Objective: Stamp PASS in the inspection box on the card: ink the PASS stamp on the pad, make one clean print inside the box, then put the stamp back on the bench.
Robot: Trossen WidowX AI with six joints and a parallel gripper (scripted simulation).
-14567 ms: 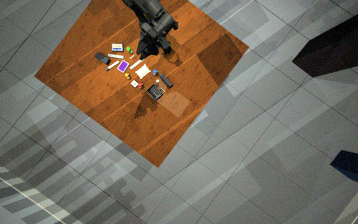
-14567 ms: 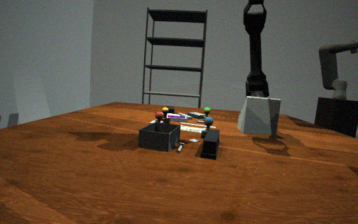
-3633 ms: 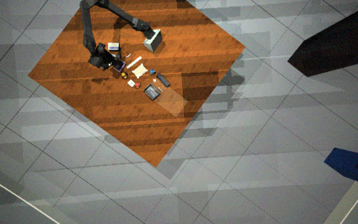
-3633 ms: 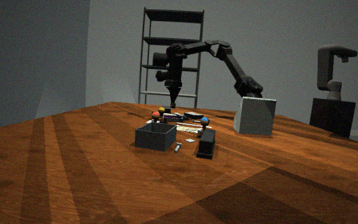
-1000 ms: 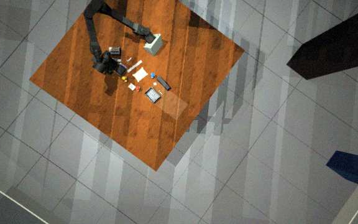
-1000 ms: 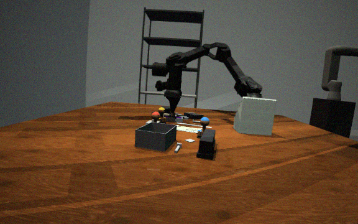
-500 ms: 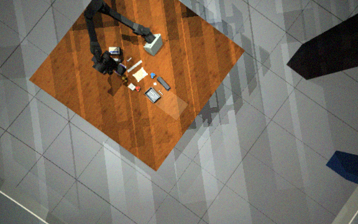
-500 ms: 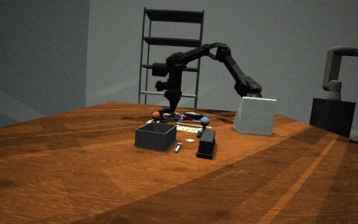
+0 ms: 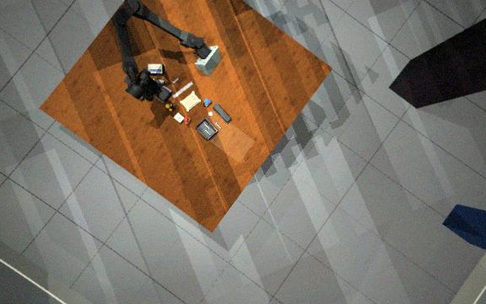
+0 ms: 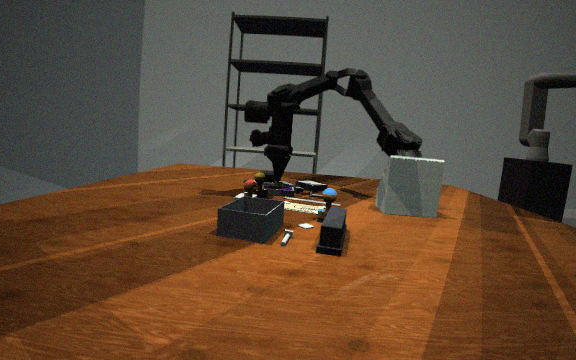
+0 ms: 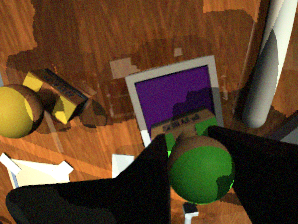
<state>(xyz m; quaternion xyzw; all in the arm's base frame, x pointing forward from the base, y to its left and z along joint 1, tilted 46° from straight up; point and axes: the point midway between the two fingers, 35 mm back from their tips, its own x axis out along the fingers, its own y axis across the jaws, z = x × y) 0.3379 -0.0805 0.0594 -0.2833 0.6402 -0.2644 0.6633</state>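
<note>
The green-knobbed stamp lies right at my gripper tip. Also, from my gripper tip: yellow-knobbed stamp 40 mm ahead, 90 mm to the left, 20 mm below; white rod 70 mm ahead, 80 mm to the right, 30 mm below; purple ink pad 30 mm below.
</note>
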